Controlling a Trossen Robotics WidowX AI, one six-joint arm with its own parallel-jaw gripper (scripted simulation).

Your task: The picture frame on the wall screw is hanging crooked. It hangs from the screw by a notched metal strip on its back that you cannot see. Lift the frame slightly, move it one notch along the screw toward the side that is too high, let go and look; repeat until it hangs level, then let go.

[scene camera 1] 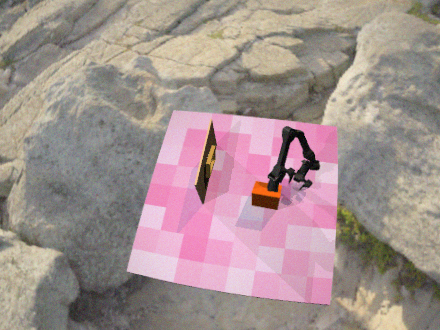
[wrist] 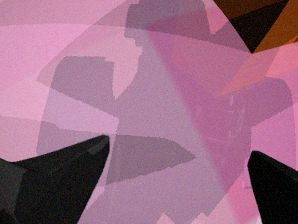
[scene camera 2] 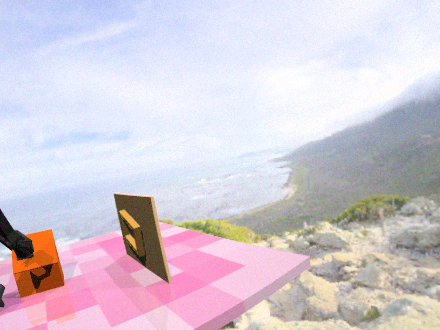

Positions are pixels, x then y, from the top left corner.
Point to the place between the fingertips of my gripper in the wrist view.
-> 182, 152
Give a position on a wall panel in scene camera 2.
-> At 142, 209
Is my gripper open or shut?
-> Open.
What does my gripper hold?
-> Nothing.
